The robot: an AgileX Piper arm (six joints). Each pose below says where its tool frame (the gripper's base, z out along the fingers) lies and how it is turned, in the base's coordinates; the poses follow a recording.
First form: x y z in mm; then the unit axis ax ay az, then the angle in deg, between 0 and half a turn.
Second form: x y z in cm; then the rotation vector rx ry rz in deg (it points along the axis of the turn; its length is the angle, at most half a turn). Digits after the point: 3 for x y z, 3 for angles.
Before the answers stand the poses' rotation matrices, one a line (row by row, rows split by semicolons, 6 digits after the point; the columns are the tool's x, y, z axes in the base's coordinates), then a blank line. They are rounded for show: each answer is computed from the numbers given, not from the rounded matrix.
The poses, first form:
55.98, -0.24, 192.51, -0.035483, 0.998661, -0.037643, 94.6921
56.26, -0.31, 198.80, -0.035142, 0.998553, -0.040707, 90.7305
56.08, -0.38, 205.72, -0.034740, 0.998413, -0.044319, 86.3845
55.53, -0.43, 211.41, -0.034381, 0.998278, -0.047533, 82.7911
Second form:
-0.080439 -0.000817 0.996759; -0.075851 0.997105 -0.005304; -0.993869 -0.076032 -0.080268
-0.011499 0.005165 0.999921; -0.076242 0.997071 -0.006027; -0.997023 -0.076305 -0.011071
0.064191 0.011733 0.997869; -0.076728 0.997029 -0.006787; -0.994984 -0.076129 0.064901
0.126521 0.017142 0.991816; -0.077172 0.996990 -0.007387; -0.988957 -0.075606 0.127463

5.598, -0.024, 19.251, -3.360, 94.565, -3.564
5.626, -0.031, 19.880, -3.188, 90.599, -3.693
5.608, -0.038, 20.572, -3.001, 86.247, -3.828
5.553, -0.043, 21.141, -2.846, 82.649, -3.935

